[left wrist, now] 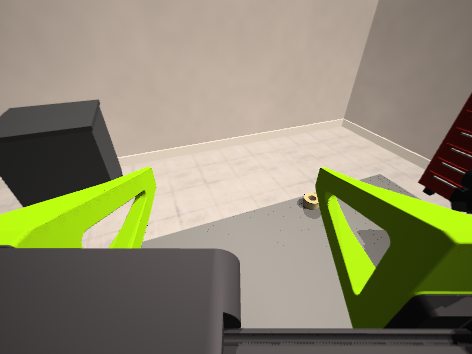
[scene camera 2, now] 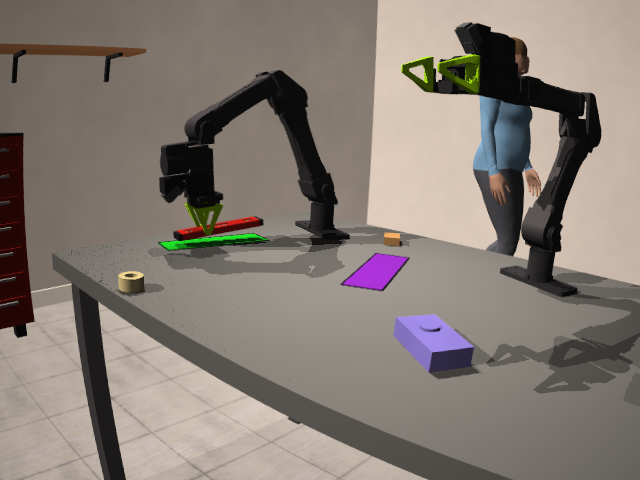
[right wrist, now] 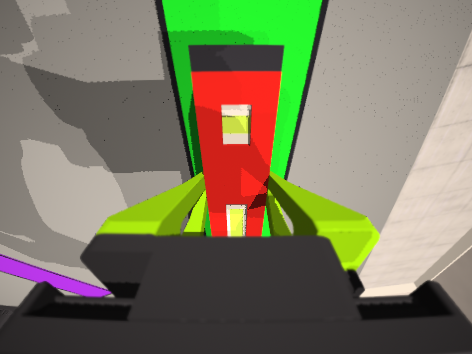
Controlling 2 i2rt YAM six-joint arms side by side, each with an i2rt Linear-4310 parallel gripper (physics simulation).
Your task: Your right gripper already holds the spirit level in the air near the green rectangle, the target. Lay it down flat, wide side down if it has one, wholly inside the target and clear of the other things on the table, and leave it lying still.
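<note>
The red spirit level (scene camera 2: 237,225) (right wrist: 235,165) with black ends is held a little above the green rectangle (scene camera 2: 170,244) (right wrist: 240,17). In the right wrist view its long side runs along the rectangle, with green showing on both sides and beyond its far end; its near end is hidden. In scene camera 2 it looks slightly tilted, its right end higher. My right gripper (scene camera 2: 208,231) (right wrist: 236,177) is shut on the level near its middle. My left gripper (scene camera 2: 435,77) (left wrist: 235,176) is open and empty, high above the table at the right of scene camera 2.
A beige ring (scene camera 2: 131,283) (left wrist: 311,201) stands near the table's left edge. A purple rectangle (scene camera 2: 376,271) (right wrist: 55,280) lies mid-table, with a small orange block (scene camera 2: 391,239) behind it. A violet box (scene camera 2: 436,343) with a round knob is nearer the front. A person stands behind the table.
</note>
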